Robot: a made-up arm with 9 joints. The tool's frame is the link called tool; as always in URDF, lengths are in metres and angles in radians.
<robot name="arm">
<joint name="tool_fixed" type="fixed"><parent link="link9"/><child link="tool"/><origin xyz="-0.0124 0.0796 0.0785" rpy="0 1.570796 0"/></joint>
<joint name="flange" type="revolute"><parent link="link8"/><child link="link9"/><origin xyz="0.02 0.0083 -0.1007" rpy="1.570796 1.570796 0"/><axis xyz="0 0 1"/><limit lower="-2.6" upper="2.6"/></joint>
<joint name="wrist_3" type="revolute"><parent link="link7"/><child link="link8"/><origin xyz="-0.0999 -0.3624 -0.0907" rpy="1.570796 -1.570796 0"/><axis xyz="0 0 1"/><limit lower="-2.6" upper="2.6"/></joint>
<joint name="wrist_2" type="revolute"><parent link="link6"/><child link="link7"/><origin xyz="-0.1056 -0.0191 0.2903" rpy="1.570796 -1.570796 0"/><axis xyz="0 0 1"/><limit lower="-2.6" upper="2.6"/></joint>
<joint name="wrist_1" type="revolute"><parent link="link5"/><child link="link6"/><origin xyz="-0.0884 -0.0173 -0.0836" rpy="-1.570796 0 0"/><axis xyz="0 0 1"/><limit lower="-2.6" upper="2.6"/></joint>
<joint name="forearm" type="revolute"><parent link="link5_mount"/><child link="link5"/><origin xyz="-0.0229 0.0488 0.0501" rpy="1.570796 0 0"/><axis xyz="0 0 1"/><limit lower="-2.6" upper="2.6"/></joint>
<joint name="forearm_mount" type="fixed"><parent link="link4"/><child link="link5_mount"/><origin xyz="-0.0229 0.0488 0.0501"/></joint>
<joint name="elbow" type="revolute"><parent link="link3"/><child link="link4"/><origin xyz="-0.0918 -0.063 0.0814" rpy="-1.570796 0 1.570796"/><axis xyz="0 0 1"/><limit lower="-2.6" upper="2.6"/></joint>
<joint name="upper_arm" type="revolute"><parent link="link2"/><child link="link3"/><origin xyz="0.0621 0.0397 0.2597" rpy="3.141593 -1.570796 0"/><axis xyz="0 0 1"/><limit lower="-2.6" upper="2.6"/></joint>
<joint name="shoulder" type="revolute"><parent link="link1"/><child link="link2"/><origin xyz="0.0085 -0.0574 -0.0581" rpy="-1.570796 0 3.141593"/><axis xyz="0 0 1"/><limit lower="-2.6" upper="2.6"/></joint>
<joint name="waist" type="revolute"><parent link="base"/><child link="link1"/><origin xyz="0 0 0.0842" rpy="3.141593 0 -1.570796"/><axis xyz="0 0 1"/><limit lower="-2.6" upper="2.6"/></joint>
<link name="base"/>
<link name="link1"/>
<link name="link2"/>
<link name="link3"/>
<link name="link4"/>
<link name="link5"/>
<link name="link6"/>
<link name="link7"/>
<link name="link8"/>
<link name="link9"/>
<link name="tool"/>
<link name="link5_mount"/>
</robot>
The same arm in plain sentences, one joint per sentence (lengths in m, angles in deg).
The arm has nine revolute joints in a row. What follows holds with every joint at zero, and every direction is one of the base frame's. The first joint lies 0.0842 m along +z from the base frame's origin and turns about -z, from -148.97 to 148.97 deg. The second joint lies 0.0574 m along +x and 0.0085 m along -y and 0.0581 m along +z from the first joint and turns about +x, from -148.97 to 148.97 deg. The third joint lies 0.2597 m along +x and 0.0621 m along +y and 0.0397 m along +z from the second joint and turns about +y, from -148.97 to 148.97 deg. The fourth joint lies 0.0918 m along -x and 0.0814 m along +y and 0.0630 m along +z from the third joint and turns about -x, from -148.97 to 148.97 deg. The fifth joint lies 0.1002 m along -x and 0.0976 m along -y and 0.0458 m along +z from the fourth joint and turns about +y, from -148.97 to 148.97 deg. The sixth joint lies 0.0173 m along +x and 0.0836 m along -y and 0.0884 m along +z from the fifth joint and turns about -x, from -148.97 to 148.97 deg. The seventh joint lies 0.2903 m along -x and 0.0191 m along +y and 0.1056 m along +z from the sixth joint and turns about +y, from -148.97 to 148.97 deg. The eighth joint lies 0.0999 m along +x and 0.0907 m along -y and 0.3624 m along -z from the seventh joint and turns about -z, from -148.97 to 148.97 deg. The ninth joint lies 0.0083 m along +x and 0.0200 m along +y and 0.1007 m along +z from the eighth joint and turns about -x, from -148.97 to 148.97 deg. The tool frame, which is the frame that the pose is given for, lies 0.0785 m along -x and 0.0796 m along +y and 0.0124 m along -z from the ninth joint; its axes are the base frame's turned by roll 0.00, pitch 0.00 and yaw 0.00 deg (as in URDF: about the fixed x, then y, then z).
